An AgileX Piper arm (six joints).
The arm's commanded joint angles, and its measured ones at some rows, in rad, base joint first. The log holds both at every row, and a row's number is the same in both.
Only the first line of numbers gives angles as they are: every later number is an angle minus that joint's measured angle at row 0.
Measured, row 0:
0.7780 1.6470 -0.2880 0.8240 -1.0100 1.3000
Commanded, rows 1 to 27:
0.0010 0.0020 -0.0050 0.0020 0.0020 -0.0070
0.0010 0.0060 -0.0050 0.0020 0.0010 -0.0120
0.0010 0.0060 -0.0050 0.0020 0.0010 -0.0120
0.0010 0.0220 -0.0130 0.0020 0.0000 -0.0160
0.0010 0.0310 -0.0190 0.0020 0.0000 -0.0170
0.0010 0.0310 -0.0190 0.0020 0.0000 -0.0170
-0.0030 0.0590 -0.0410 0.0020 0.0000 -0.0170
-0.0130 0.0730 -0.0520 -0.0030 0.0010 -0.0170
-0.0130 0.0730 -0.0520 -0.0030 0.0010 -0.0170
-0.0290 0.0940 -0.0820 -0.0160 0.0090 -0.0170
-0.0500 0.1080 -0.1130 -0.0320 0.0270 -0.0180
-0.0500 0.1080 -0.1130 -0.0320 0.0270 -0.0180
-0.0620 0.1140 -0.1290 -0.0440 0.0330 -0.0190
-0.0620 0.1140 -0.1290 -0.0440 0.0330 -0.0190
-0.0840 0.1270 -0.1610 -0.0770 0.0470 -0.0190
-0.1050 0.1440 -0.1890 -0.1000 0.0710 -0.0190
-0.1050 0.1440 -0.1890 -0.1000 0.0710 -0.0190
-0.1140 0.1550 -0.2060 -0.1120 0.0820 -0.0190
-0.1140 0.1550 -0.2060 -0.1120 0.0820 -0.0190
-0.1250 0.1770 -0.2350 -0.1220 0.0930 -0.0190
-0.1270 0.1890 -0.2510 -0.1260 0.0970 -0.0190
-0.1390 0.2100 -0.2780 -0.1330 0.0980 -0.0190
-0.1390 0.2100 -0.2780 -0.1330 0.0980 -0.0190
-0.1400 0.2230 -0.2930 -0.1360 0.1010 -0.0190
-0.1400 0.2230 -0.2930 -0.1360 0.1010 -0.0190
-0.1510 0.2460 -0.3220 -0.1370 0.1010 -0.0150
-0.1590 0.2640 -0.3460 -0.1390 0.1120 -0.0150
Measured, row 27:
-0.1430 0.2420 -0.3090 -0.1230 0.0980 -0.0040
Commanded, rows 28 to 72:
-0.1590 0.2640 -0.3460 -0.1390 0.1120 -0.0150
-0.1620 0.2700 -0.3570 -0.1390 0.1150 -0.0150
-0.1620 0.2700 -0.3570 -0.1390 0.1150 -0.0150
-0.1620 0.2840 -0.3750 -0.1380 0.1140 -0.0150
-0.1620 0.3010 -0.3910 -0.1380 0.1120 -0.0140
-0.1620 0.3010 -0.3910 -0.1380 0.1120 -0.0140
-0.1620 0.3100 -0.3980 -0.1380 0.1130 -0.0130
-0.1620 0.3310 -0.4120 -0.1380 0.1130 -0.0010
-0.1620 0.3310 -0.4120 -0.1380 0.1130 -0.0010
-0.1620 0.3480 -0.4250 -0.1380 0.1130 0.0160
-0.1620 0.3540 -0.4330 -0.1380 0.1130 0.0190
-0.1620 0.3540 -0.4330 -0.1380 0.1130 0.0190
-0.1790 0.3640 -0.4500 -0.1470 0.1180 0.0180
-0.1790 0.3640 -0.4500 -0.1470 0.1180 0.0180
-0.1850 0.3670 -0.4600 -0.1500 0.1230 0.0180
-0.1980 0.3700 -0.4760 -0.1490 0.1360 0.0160
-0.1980 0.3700 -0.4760 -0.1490 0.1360 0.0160
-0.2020 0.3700 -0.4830 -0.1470 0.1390 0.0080
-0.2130 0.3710 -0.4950 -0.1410 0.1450 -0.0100
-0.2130 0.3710 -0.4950 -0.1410 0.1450 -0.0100
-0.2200 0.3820 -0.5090 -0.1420 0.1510 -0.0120
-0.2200 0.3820 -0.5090 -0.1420 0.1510 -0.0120
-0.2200 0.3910 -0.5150 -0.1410 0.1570 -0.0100
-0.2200 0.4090 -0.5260 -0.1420 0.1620 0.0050
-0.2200 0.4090 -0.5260 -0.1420 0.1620 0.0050
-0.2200 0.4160 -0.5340 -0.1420 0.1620 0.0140
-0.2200 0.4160 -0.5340 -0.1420 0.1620 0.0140
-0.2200 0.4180 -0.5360 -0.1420 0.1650 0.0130
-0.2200 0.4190 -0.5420 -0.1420 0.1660 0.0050
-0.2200 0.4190 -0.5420 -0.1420 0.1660 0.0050
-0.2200 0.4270 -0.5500 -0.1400 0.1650 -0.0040
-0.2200 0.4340 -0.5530 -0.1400 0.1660 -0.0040
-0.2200 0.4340 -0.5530 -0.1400 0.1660 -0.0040
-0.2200 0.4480 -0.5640 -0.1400 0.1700 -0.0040
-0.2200 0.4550 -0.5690 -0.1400 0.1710 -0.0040
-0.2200 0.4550 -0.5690 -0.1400 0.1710 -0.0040
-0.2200 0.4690 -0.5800 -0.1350 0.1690 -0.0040
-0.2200 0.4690 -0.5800 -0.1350 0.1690 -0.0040
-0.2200 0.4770 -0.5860 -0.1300 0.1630 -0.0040
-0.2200 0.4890 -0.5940 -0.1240 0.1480 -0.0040
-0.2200 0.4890 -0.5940 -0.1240 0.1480 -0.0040
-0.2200 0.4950 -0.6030 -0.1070 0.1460 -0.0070
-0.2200 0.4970 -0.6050 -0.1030 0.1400 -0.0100
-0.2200 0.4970 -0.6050 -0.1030 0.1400 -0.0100
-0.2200 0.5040 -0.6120 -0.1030 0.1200 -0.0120
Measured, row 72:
-0.2140 0.4990 -0.5930 -0.1060 0.1590 0.0050
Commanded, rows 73 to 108:
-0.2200 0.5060 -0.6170 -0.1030 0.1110 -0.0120
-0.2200 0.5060 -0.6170 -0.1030 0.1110 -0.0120
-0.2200 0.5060 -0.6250 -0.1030 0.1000 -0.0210
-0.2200 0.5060 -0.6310 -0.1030 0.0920 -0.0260
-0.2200 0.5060 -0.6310 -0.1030 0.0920 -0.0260
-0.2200 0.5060 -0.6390 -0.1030 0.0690 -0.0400
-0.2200 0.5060 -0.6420 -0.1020 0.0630 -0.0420
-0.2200 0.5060 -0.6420 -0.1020 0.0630 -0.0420
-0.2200 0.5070 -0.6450 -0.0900 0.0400 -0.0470
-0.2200 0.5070 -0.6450 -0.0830 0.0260 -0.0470
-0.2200 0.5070 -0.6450 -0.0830 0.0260 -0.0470
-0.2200 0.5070 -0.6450 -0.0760 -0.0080 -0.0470
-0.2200 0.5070 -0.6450 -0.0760 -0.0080 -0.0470
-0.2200 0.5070 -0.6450 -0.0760 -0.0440 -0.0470
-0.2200 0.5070 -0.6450 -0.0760 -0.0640 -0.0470
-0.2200 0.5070 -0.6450 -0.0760 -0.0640 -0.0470
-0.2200 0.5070 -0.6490 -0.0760 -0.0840 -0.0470
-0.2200 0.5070 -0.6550 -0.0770 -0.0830 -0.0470
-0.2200 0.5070 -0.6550 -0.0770 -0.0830 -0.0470
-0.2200 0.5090 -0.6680 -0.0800 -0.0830 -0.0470
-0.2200 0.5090 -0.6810 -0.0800 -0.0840 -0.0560
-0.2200 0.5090 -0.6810 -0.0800 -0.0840 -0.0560
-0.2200 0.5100 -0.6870 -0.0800 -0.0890 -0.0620
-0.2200 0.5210 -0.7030 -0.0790 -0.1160 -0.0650
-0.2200 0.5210 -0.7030 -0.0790 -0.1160 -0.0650
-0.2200 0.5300 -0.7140 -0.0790 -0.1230 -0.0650
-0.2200 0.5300 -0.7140 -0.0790 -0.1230 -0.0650
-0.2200 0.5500 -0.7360 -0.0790 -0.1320 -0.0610
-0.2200 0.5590 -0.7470 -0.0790 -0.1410 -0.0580
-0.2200 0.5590 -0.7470 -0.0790 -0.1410 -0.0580
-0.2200 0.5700 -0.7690 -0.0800 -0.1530 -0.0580
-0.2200 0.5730 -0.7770 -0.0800 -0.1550 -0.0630
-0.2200 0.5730 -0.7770 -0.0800 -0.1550 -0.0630
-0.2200 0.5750 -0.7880 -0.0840 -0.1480 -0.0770
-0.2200 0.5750 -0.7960 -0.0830 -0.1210 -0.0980
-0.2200 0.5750 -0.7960 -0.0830 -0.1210 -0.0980
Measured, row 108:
-0.1820 0.5750 -0.6930 0.0610 0.0520 -0.0760
